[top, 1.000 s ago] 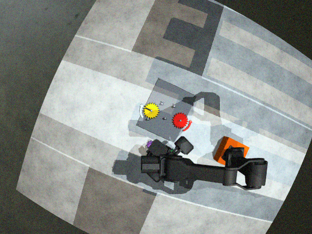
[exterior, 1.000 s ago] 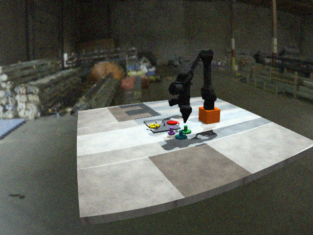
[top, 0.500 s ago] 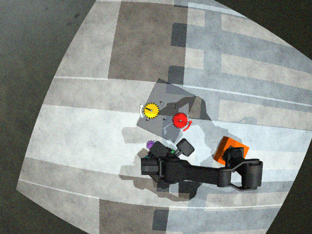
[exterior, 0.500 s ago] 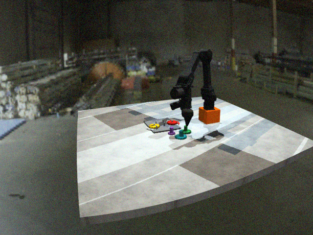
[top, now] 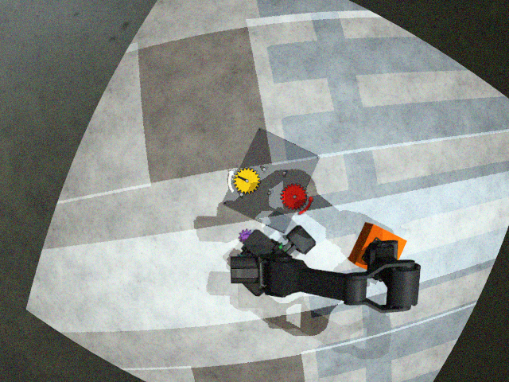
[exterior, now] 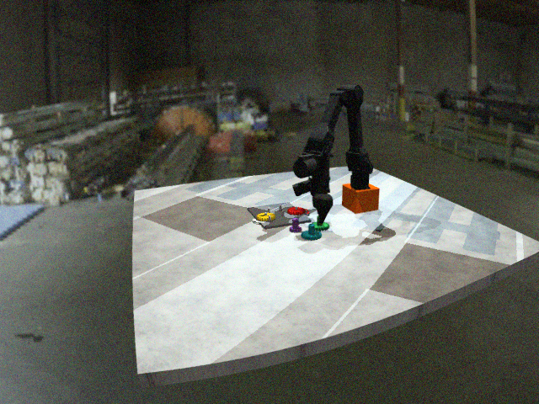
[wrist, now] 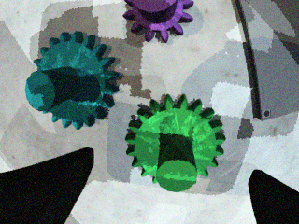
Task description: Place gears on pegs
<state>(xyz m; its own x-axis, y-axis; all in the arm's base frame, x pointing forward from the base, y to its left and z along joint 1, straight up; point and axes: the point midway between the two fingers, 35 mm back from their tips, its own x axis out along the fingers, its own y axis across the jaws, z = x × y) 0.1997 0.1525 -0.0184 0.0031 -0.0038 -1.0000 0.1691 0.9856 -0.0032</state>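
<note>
Now: the green gear 20 mm below my gripper tip. Also, from my gripper tip: purple gear 90 mm ahead, 10 mm to the left, 20 mm below; red arrow 10 mm ahead, 140 mm to the right, 20 mm below; teal gear 50 mm ahead, 70 mm to the left, 20 mm below.
</note>
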